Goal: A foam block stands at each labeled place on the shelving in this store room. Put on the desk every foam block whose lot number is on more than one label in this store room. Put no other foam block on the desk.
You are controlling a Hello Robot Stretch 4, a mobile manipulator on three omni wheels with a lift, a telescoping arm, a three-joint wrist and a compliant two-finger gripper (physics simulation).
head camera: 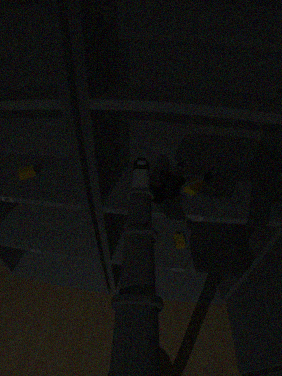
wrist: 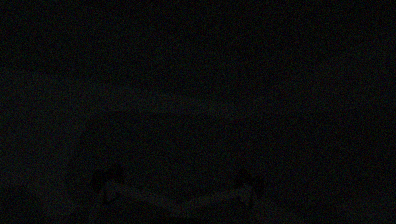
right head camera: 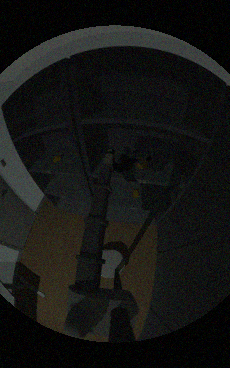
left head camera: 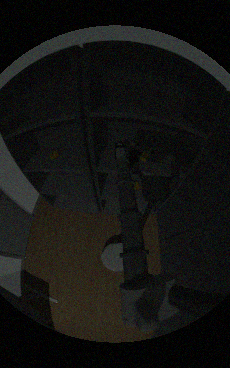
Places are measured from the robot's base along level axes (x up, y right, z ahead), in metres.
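Pixels of known places: gripper, fingertip midpoint: [head camera: 196, 169] [wrist: 180, 179] [right head camera: 143, 153] [left head camera: 145, 147]; robot's base, link origin: [right head camera: 109, 262] [left head camera: 116, 255].
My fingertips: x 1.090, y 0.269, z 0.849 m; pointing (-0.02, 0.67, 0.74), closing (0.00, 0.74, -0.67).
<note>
For each thing: its top centre in the pictures, then the offset to it from my fingertips. "spot": a spot on its surface instead. Level surfaces: height alone.
- yellow foam block, top centre: [head camera: 194, 182] [right head camera: 142, 161] [left head camera: 144, 154] dy +0.006, dx -0.081, dz -0.002 m
- second yellow block, top centre: [head camera: 179, 239] [right head camera: 135, 192] [left head camera: 135, 184] dy +0.005, dx -0.538, dz -0.004 m
- third yellow block, top centre: [head camera: 25, 169] [left head camera: 52, 153] [right head camera: 55, 156] dy -0.939, dx -0.081, dz +0.086 m
- tall shelf upright, surface spot: [head camera: 86, 150] spot: dy -0.472, dx +0.152, dz -0.153 m
- Brown floor, surface height: dx -1.117 m
The room is very dark. My gripper [head camera: 195, 173] [wrist: 180, 179] is open, its fingertips wide apart in the wrist view, with no block visible between them there. It is inside a right-hand shelf bay, close to a yellow foam block [head camera: 191, 188] [left head camera: 143, 157] [right head camera: 140, 165], partly hidden by the gripper. A second yellow block [head camera: 179, 240] [left head camera: 137, 185] [right head camera: 135, 193] stands on the shelf level below. A third yellow block [head camera: 27, 173] [left head camera: 54, 155] [right head camera: 57, 158] stands in the left bay. Small pale labels [head camera: 197, 218] sit on the shelf edges; their text is unreadable. I cannot identify the desk.
A tall shelf upright [head camera: 86, 150] [left head camera: 91, 150] [right head camera: 77, 135] divides the bays, left of my extended arm [head camera: 138, 260] [left head camera: 128, 200] [right head camera: 97, 215]. A pale round object [left head camera: 112, 257] [right head camera: 111, 262] is low beside the arm. Brown floor [head camera: 50, 330] lies in front of the shelving.
</note>
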